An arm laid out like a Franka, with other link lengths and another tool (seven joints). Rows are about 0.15 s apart.
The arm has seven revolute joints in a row. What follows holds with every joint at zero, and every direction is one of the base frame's. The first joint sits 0.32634 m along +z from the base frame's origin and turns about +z. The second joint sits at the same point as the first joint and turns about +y. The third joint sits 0.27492 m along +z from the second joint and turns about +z. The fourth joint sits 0.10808 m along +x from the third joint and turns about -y. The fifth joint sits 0.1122 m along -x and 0.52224 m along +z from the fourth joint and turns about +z. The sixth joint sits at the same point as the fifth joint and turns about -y. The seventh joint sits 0.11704 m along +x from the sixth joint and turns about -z. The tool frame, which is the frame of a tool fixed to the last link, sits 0.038 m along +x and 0.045 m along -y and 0.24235 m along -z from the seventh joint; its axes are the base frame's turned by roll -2.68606, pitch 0 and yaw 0.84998 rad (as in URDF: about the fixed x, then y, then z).
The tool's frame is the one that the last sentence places.
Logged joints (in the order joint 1, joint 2, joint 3, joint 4, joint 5, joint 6, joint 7), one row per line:
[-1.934, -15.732, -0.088, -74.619, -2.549, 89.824, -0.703]
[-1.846, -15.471, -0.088, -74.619, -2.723, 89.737, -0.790]
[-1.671, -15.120, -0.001, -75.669, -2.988, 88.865, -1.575]
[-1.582, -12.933, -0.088, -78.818, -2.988, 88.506, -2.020]
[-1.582, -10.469, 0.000, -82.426, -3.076, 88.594, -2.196]
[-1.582, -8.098, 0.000, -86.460, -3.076, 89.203, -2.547]
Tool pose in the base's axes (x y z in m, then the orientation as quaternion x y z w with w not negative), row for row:
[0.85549, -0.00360, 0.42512, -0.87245, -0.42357, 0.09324, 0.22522]
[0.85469, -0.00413, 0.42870, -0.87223, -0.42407, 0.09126, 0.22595]
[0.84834, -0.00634, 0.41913, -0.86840, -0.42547, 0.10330, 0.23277]
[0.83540, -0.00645, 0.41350, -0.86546, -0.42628, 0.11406, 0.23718]
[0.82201, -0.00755, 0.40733, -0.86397, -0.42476, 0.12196, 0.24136]
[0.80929, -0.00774, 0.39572, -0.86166, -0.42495, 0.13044, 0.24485]
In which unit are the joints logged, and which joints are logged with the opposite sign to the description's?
The joints are logged in degrees. Opposite sign: joint 1, joint 2, joint 3, joint 5.
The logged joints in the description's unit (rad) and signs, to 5 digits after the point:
[0.03375, 0.27458, 0.00154, -1.30235, 0.04449, 1.56772, -0.01227]
[0.03222, 0.27002, 0.00154, -1.30235, 0.04753, 1.56621, -0.01379]
[0.02916, 0.26389, 0.00002, -1.32067, 0.05215, 1.55099, -0.02749]
[0.02761, 0.22572, 0.00154, -1.37563, 0.05215, 1.54472, -0.03526]
[0.02761, 0.18272, 0.00000, -1.43861, 0.05369, 1.54626, -0.03833]
[0.02761, 0.14134, 0.00000, -1.50901, 0.05369, 1.55689, -0.04445]

